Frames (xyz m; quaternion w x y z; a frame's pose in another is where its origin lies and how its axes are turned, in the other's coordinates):
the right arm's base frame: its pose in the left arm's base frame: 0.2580 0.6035 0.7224 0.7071 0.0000 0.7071 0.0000
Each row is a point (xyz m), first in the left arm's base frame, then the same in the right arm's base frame.
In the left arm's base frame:
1: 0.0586 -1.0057 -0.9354
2: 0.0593 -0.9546 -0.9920
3: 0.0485 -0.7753 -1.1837
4: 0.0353 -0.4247 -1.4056
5: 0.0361 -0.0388 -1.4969
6: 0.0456 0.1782 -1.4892
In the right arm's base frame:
1: 1.6578 -1.6092 -0.1994
2: 1.7144 -1.5581 -0.1987
3: 1.9061 -1.3788 -0.2095
4: 2.1280 -1.0282 -0.2227
5: 2.2193 -0.6423 -0.2219
6: 2.2116 -0.4253 -0.2124

